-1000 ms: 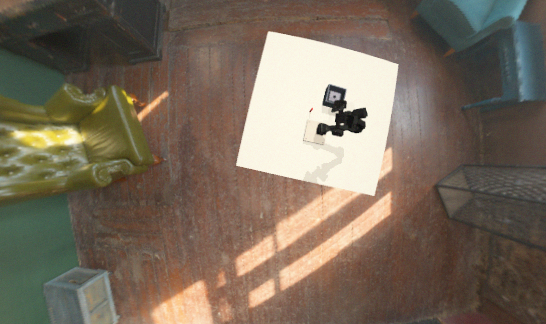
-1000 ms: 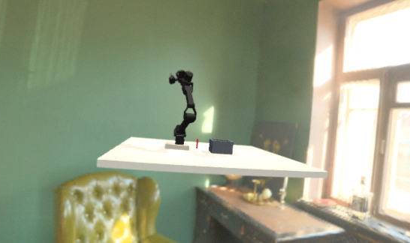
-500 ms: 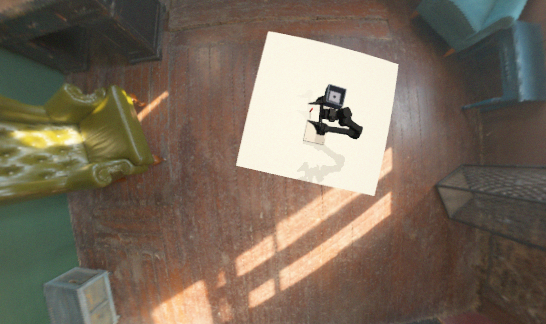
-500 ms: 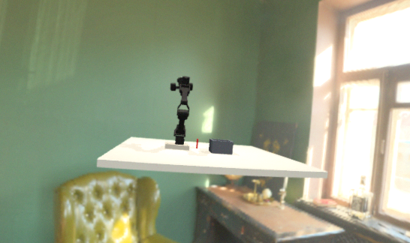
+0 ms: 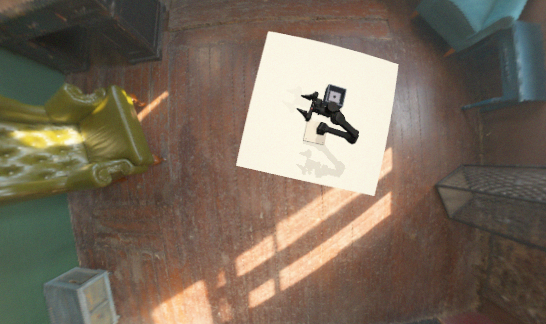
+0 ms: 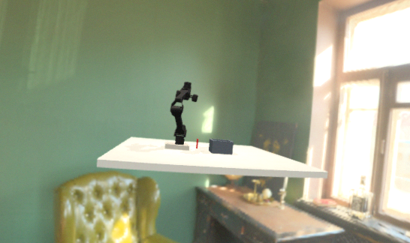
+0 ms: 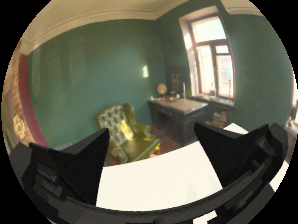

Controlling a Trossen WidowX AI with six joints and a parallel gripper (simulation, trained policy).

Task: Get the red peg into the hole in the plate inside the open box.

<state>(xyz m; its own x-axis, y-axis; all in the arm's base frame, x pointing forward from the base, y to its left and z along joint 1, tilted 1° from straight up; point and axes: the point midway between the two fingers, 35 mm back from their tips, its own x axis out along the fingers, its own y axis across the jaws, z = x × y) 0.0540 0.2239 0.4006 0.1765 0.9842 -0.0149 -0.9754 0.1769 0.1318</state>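
The red peg is 100 mm ahead of my gripper tip, 150 mm to the right of it and 390 mm below it. The rest, counted from my gripper tip: grey box: 250 mm ahead, 340 mm to the right, 410 mm below.
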